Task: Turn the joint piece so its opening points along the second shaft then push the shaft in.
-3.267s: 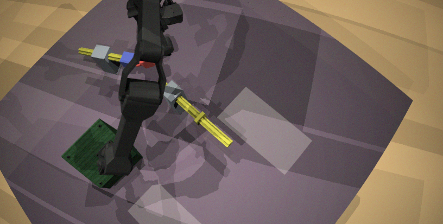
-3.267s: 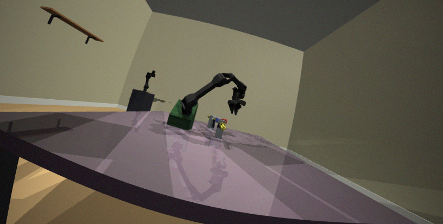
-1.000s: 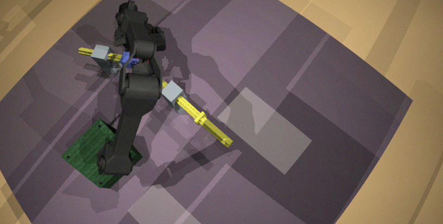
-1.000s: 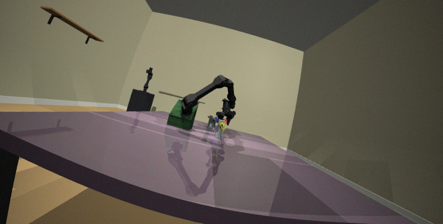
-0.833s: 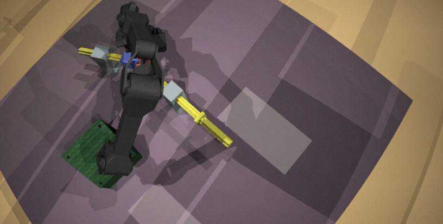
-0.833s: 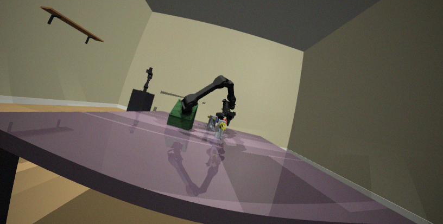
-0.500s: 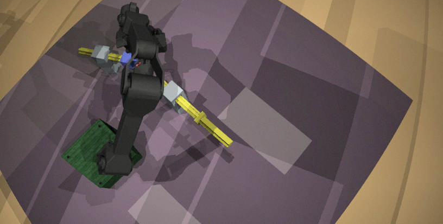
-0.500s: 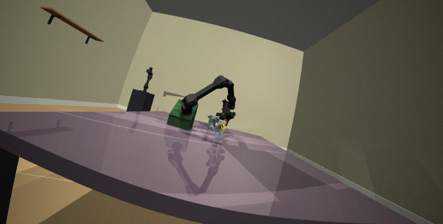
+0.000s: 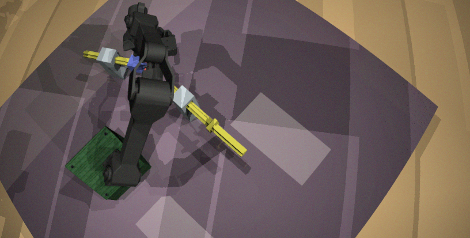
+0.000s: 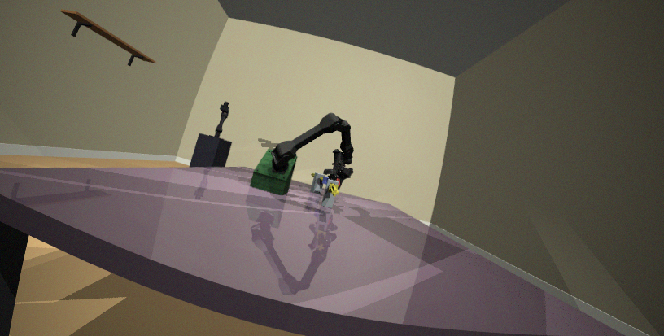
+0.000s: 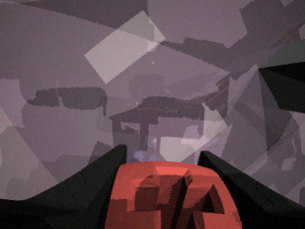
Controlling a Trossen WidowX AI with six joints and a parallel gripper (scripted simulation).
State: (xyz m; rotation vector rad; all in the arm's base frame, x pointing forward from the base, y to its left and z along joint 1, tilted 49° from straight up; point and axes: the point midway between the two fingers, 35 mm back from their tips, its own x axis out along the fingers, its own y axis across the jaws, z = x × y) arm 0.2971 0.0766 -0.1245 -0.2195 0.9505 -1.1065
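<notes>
My gripper tip is 20 mm past the red joint piece, 20 mm to the right of it and 30 mm below it.
</notes>
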